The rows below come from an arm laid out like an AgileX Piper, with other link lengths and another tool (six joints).
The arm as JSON. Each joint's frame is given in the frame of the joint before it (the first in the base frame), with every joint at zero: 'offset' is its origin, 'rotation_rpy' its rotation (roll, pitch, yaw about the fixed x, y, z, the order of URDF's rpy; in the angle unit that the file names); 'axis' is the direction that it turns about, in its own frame. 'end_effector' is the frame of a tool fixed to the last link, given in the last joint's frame.
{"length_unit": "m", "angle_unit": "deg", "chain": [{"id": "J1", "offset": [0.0, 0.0, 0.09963], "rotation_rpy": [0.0, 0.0, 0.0], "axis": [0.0, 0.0, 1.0]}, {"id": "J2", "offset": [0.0, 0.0, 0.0], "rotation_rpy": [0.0, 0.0, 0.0], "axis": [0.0, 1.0, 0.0]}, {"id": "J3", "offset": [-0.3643, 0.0, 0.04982], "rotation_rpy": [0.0, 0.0, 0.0], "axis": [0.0, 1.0, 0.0]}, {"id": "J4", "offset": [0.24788, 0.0, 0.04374], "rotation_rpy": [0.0, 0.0, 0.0], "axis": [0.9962, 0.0, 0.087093]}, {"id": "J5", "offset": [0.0, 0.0, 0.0], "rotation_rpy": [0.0, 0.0, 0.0], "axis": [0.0, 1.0, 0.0]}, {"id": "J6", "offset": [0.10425, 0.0, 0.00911], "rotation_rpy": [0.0, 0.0, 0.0], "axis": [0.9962, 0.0, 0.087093]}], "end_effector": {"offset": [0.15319, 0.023, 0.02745], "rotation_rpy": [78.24, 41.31, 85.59]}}
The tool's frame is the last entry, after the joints.
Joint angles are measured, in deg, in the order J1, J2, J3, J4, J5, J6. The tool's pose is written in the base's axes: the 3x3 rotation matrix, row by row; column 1 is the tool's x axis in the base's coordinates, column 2 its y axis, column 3 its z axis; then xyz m. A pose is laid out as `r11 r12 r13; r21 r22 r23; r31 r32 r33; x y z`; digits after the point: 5 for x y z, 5 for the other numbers.
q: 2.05, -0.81, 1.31, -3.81, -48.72, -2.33
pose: 0.53336 -0.65020 0.54108; 0.70895 0.69254 0.13338; -0.46144 0.31246 0.83033; 0.02712 0.03803 0.39963
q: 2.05, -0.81, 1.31, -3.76, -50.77, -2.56
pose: 0.55018 -0.66043 0.51101; 0.70833 0.69319 0.13326; -0.44223 0.28864 0.84919; 0.01938 0.03800 0.40464
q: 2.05, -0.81, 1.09, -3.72, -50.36, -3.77
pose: 0.56178 -0.64750 0.51492; 0.69339 0.70803 0.13385; -0.45124 0.28185 0.84672; 0.02037 0.03806 0.40486
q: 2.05, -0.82, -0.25, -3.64, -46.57, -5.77
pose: 0.56487 -0.61274 0.55269; 0.66571 0.73416 0.13354; -0.48759 0.29250 0.82262; 0.02925 0.03779 0.40408
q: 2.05, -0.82, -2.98, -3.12, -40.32, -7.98
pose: 0.55761 -0.56856 0.60482; 0.63752 0.75995 0.12663; -0.53164 0.31498 0.78623; 0.04033 0.03574 0.40600
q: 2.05, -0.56, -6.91, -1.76, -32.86, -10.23
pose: 0.54062 -0.52410 0.65807; 0.61852 0.77784 0.11136; -0.57024 0.34683 0.74467; 0.05006 0.03150 0.41211
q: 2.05, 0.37, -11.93, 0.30, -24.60, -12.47
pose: 0.50988 -0.48211 0.71246; 0.61064 0.78619 0.09498; -0.60592 0.38663 0.69526; 0.05891 0.02700 0.42188
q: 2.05, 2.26, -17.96, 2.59, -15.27, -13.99
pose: 0.45284 -0.44448 0.77290; 0.61845 0.78102 0.08680; -0.64222 0.43869 0.62857; 0.06896 0.02472 0.43296
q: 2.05, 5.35, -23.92, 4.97, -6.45, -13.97
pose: 0.36832 -0.41426 0.83230; 0.64918 0.75544 0.08872; -0.66551 0.50764 0.54718; 0.08209 0.02534 0.44236
